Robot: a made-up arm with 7 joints. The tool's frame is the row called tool. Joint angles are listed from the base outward.
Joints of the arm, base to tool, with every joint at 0 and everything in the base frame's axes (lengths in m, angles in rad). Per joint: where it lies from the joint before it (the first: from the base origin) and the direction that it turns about. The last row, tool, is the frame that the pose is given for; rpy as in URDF.
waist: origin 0.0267 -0.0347 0.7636 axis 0 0 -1
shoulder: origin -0.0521 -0.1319 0.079 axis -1 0 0
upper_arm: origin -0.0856 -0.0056 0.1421 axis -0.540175 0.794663 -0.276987
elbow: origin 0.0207 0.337 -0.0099 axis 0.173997 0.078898 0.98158
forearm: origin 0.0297 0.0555 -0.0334 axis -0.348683 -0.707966 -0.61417
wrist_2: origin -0.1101 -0.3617 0.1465 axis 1 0 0
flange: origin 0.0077 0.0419 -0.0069 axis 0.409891 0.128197 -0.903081
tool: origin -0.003 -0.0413 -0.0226 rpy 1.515 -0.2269 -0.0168
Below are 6 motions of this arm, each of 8 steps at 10 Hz.
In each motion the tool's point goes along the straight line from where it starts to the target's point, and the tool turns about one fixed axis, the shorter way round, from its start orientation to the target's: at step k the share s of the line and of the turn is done. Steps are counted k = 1, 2, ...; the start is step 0. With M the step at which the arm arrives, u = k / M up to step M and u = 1 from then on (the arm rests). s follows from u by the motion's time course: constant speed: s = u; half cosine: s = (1 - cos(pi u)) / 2; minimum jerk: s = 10 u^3 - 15 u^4 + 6 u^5.
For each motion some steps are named. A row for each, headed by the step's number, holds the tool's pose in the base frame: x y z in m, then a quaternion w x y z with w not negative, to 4 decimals.
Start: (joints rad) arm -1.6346 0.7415 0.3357 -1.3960 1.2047 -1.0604 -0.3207
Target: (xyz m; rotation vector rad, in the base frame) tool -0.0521 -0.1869 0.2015 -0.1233 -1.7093 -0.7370
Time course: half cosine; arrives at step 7
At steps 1, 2, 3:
1: -0.2685 -0.2948 0.3717 0.5823 -0.1459 -0.7929 -0.1044
2: -0.2369 -0.2790 0.3468 0.5864 -0.1327 -0.7874 -0.1362
3: -0.1913 -0.2563 0.3109 0.5910 -0.1135 -0.7777 -0.1817

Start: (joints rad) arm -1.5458 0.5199 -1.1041 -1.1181 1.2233 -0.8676 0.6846
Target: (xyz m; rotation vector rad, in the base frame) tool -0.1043 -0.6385 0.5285 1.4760 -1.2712 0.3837
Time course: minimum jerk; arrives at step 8
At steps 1, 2, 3, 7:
1: -0.3901 -0.5150 0.6834 0.4544 0.6015 -0.6471 -0.1138
2: -0.3647 -0.5259 0.6697 0.4645 0.6058 -0.6397 -0.0894
3: -0.3148 -0.5475 0.6426 0.4834 0.6129 -0.6237 -0.0412
7: -0.1090 -0.6365 0.5310 0.5453 0.6228 -0.5385 0.1574

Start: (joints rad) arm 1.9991 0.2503 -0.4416 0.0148 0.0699 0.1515 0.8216
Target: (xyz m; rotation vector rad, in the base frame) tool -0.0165 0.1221 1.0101 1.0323 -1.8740 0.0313
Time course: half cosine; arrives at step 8
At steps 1, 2, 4, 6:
1: 0.0825 0.2216 1.0130 0.2095 0.1710 -0.8580 -0.4367
2: 0.0713 0.2104 1.0127 0.2457 0.2043 -0.8631 -0.3910
4: 0.0349 0.1738 1.0116 0.3554 0.3058 -0.8526 -0.2308
6: -0.0014 0.1372 1.0105 0.4480 0.3925 -0.8011 -0.0595

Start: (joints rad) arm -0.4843 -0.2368 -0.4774 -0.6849 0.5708 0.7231 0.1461
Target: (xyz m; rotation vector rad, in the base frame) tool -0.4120 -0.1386 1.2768 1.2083 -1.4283 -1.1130
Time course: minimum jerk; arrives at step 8
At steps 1, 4, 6, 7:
1: -0.4464 -0.1636 1.0719 0.2109 0.8641 -0.4568 0.0127
4: -0.4295 -0.1513 1.1727 0.3552 0.7212 -0.5488 -0.2293
6: -0.4156 -0.1412 1.2552 0.4454 0.5449 -0.5800 -0.4102
7: -0.4126 -0.1390 1.2735 0.4612 0.5001 -0.5813 -0.4465

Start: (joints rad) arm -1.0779 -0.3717 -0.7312 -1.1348 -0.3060 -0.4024 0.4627
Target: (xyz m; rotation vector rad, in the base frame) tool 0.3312 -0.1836 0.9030 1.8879 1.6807 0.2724
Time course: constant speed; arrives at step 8
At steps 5, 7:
5: 0.1521 -0.2909 0.9345 0.3918 0.8141 0.4287 0.0040
7: 0.2715 -0.2194 0.9135 0.3301 0.7504 0.5683 0.0700

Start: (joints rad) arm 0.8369 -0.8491 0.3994 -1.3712 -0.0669 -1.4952 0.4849
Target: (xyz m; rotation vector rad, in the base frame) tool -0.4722 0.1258 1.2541 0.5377 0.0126 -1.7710
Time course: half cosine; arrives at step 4
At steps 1, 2, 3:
1: -0.3038 0.2029 1.3080 0.5726 0.0514 0.0268 -0.8178
2: -0.3736 0.1710 1.2857 0.5872 0.1268 0.0180 -0.7992
3: -0.4433 0.1390 1.2633 0.5981 0.2015 0.0091 -0.7756

